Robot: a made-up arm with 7 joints. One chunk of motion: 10 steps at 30 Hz.
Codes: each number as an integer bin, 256 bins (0 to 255) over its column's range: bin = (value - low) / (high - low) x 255, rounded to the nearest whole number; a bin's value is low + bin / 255 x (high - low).
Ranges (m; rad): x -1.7..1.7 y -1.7..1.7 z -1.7..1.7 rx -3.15..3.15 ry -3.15..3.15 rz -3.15..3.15
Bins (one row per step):
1: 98 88 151 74 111 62
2: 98 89 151 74 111 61
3: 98 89 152 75 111 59
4: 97 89 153 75 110 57
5: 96 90 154 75 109 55
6: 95 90 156 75 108 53
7: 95 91 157 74 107 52
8: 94 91 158 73 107 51
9: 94 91 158 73 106 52
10: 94 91 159 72 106 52
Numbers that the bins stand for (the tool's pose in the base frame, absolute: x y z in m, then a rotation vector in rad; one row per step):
1: -0.3933 -0.5267 0.3133 -1.3218 -0.4076 -1.6182
2: -0.3933 -0.5133 0.3133 -1.3218 -0.4076 -1.6429
3: -0.3933 -0.5133 0.3267 -1.2971 -0.4076 -1.6924
4: -0.4067 -0.5133 0.3400 -1.2971 -0.4324 -1.7418
5: -0.4200 -0.5000 0.3533 -1.2971 -0.4571 -1.7912
6: -0.4333 -0.5000 0.3800 -1.2971 -0.4818 -1.8406
7: -0.4333 -0.4867 0.3933 -1.3218 -0.5065 -1.8653
8: -0.4467 -0.4867 0.4067 -1.3465 -0.5065 -1.8900
9: -0.4467 -0.4867 0.4067 -1.3465 -0.5312 -1.8653
10: -0.4467 -0.4867 0.4200 -1.3712 -0.5312 -1.8653

